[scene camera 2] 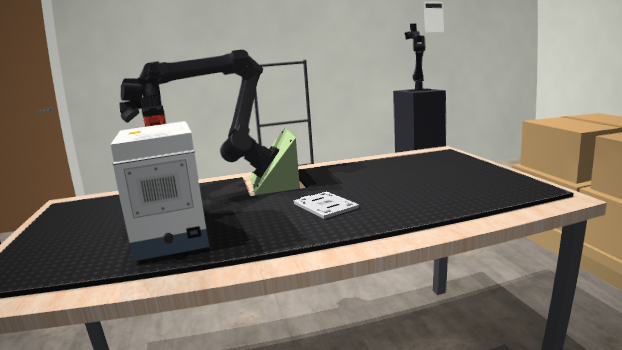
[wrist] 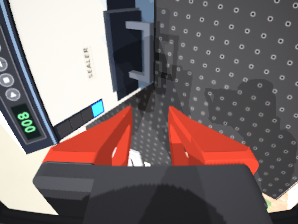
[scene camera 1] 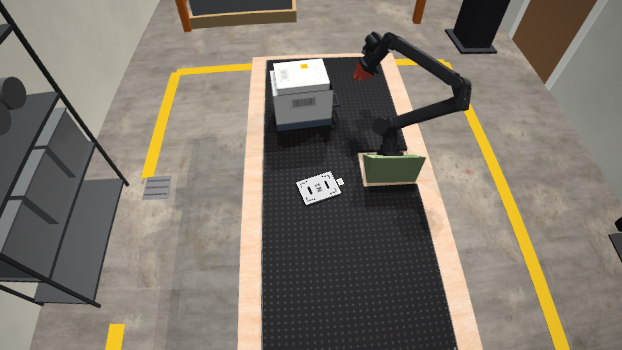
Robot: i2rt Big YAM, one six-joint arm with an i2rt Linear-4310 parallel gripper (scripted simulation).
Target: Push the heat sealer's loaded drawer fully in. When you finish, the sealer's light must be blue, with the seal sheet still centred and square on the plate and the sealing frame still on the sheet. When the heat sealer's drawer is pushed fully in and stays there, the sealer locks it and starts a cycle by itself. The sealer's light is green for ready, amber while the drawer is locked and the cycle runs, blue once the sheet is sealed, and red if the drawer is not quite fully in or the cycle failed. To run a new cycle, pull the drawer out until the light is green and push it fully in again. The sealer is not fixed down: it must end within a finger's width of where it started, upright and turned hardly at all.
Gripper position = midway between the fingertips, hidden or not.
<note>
In view: my gripper (wrist: 150, 113) and a white heat sealer (scene camera 2: 156, 174).
The white heat sealer also shows in scene camera 1 (scene camera 1: 302, 93).
</note>
